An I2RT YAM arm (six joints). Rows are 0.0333 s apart.
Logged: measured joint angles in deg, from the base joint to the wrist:
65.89 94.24 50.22 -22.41 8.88 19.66
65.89 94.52 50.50 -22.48 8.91 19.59
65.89 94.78 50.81 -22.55 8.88 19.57
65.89 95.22 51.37 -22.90 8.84 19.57
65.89 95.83 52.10 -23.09 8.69 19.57
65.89 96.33 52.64 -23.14 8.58 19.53
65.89 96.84 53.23 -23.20 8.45 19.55
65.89 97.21 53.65 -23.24 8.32 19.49
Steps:
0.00 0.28 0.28 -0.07 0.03 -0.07
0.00 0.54 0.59 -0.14 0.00 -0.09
0.00 0.98 1.15 -0.49 -0.04 -0.09
0.00 1.59 1.88 -0.68 -0.19 -0.09
0.00 2.09 2.42 -0.73 -0.30 -0.13
0.00 2.60 3.01 -0.79 -0.43 -0.11
0.00 2.97 3.43 -0.83 -0.56 -0.17

